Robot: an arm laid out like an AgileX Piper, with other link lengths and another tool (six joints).
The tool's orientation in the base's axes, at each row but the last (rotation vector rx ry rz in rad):
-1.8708, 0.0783, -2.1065
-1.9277, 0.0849, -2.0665
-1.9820, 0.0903, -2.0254
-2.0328, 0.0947, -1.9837
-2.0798, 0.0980, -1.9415
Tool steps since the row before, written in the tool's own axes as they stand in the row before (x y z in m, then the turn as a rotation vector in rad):
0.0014, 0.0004, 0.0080, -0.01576, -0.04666, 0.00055
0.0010, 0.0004, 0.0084, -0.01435, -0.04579, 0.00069
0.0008, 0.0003, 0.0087, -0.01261, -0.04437, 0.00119
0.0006, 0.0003, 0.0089, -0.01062, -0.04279, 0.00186
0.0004, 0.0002, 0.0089, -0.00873, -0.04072, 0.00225
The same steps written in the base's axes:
0.0078, 0.0006, 0.0024, -0.00745, 0.04857, -0.00329
0.0083, 0.0008, 0.0016, -0.00721, 0.04740, -0.00214
0.0086, 0.0010, 0.0011, -0.00647, 0.04568, -0.00080
0.0089, 0.0010, 0.0005, -0.00547, 0.04378, 0.00071
0.0088, 0.0012, -0.0001, -0.00461, 0.04140, 0.00198

